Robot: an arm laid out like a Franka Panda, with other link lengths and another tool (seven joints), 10 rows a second.
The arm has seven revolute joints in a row. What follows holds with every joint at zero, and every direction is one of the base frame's. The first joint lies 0.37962 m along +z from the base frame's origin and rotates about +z. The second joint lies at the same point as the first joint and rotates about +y. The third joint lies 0.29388 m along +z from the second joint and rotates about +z. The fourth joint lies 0.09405 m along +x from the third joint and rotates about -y. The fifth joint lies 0.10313 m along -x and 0.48 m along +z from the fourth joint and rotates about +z. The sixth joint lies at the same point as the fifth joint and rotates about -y. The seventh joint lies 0.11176 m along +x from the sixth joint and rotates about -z. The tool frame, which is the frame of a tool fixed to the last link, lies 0.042 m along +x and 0.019 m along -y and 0.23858 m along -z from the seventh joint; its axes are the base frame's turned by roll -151, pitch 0 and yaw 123.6 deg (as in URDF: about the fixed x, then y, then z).
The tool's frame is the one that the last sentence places.
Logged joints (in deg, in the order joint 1, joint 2, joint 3, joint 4, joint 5, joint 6, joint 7), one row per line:
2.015 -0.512 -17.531 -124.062 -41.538 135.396 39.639
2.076 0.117 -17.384 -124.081 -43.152 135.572 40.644
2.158 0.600 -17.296 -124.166 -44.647 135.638 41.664
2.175 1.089 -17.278 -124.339 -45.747 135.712 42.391
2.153 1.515 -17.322 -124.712 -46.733 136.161 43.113
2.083 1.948 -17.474 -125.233 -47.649 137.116 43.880
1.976 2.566 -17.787 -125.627 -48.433 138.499 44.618
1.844 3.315 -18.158 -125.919 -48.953 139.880 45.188
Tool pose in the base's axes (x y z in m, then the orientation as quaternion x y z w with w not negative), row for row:
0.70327 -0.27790 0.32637 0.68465 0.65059 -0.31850 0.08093
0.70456 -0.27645 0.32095 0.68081 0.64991 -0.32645 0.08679
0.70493 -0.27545 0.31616 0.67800 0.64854 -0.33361 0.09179
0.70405 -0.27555 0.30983 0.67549 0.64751 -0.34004 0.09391
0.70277 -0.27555 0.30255 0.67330 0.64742 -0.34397 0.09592
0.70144 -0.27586 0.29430 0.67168 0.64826 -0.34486 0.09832
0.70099 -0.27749 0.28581 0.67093 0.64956 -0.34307 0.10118
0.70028 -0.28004 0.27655 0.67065 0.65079 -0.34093 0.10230
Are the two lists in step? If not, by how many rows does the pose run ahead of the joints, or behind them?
They are in step.
